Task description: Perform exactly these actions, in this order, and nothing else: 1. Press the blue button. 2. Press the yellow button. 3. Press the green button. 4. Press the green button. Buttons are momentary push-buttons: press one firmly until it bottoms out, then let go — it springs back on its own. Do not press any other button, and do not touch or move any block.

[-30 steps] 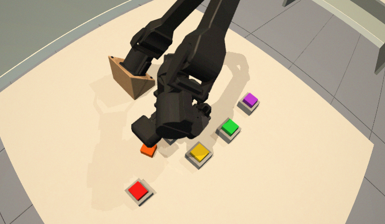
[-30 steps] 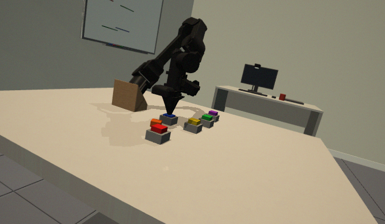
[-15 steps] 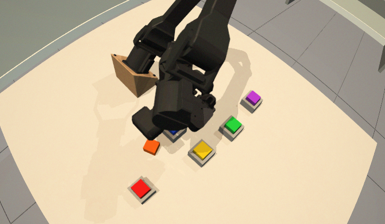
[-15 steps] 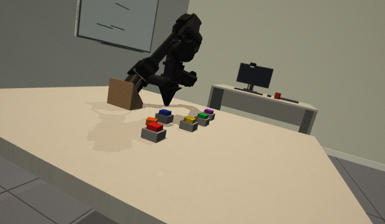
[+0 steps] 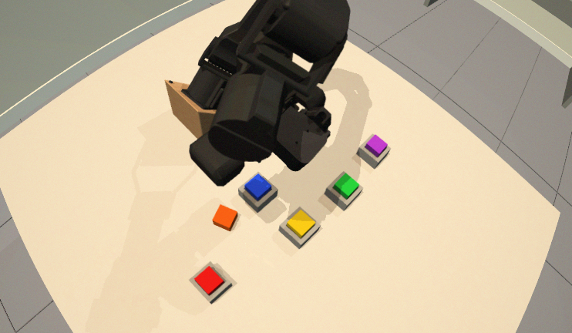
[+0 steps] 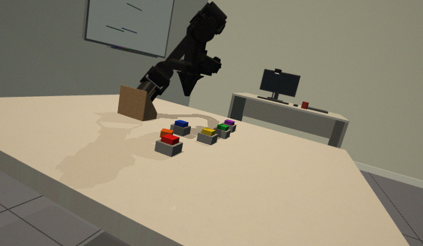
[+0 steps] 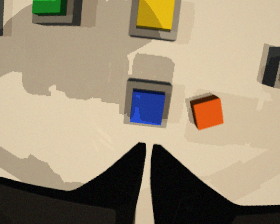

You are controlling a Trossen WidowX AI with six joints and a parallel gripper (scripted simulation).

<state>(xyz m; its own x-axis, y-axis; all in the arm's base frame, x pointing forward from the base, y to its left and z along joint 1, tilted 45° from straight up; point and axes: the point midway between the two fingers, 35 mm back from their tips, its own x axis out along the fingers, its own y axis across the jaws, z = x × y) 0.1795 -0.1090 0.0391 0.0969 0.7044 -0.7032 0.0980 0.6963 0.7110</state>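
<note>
Now: the yellow button 9 cm below my gripper tip, 9 cm ahead of it and 1 cm to the right of it. Also, from my gripper tip: orange block 11 cm below, 7 cm to the right, 1 cm behind; blue button 9 cm below; green button 11 cm ahead, 10 cm to the left, 9 cm below.
</note>
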